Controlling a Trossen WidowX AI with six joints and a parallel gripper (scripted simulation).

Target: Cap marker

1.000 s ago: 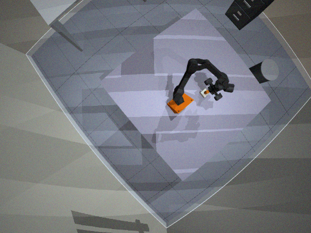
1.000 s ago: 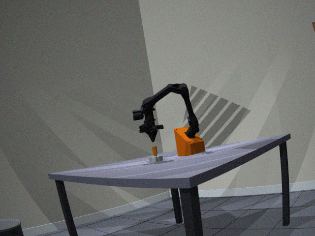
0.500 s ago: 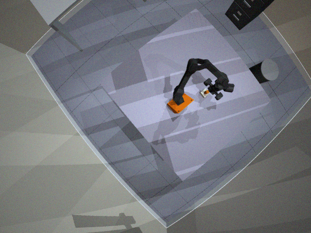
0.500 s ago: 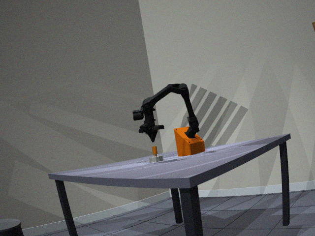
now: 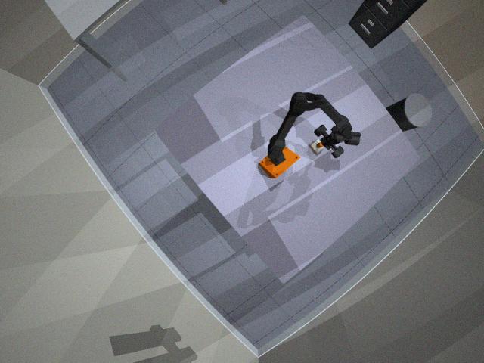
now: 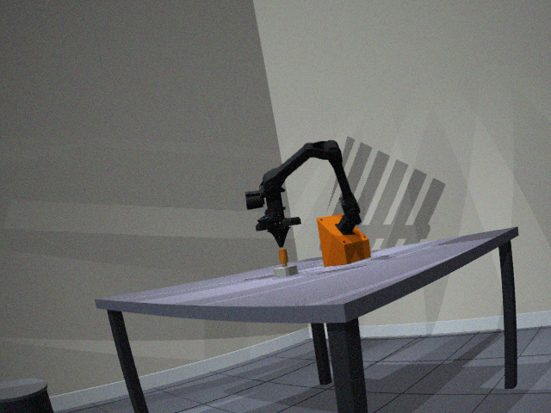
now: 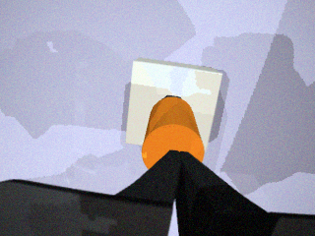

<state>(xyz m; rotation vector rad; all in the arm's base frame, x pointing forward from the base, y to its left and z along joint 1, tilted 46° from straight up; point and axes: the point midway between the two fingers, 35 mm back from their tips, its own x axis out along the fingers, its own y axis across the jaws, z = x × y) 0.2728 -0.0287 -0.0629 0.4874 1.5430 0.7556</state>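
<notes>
My gripper tip is now 30 mm above the orange cap.
</notes>
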